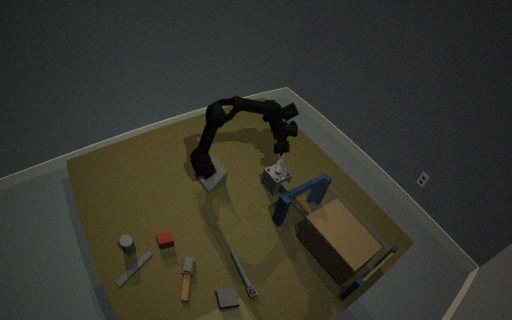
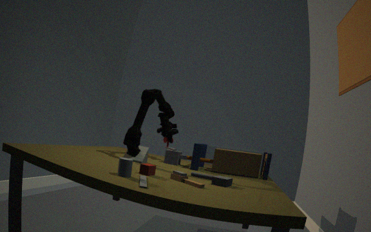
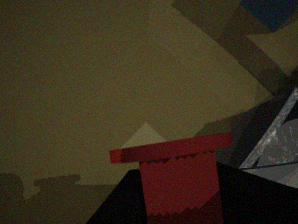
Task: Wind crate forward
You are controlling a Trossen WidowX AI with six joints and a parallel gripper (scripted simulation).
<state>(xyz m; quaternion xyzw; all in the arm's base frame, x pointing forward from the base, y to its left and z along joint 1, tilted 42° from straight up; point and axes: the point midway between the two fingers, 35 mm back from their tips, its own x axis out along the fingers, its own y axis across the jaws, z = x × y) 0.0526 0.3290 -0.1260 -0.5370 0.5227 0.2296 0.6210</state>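
Now: the grey crank handle 2 cm ahead of my gripper tip, 4 cm to the right of it and 3 cm below it. Round my gripper tip: wooden-handled tool (36 cm ahead, 62 cm to the right, 12 cm below); grey winch (6 cm ahead, 8 cm to the right, 10 cm below); red grip (1 cm behind, 1 cm to the right).
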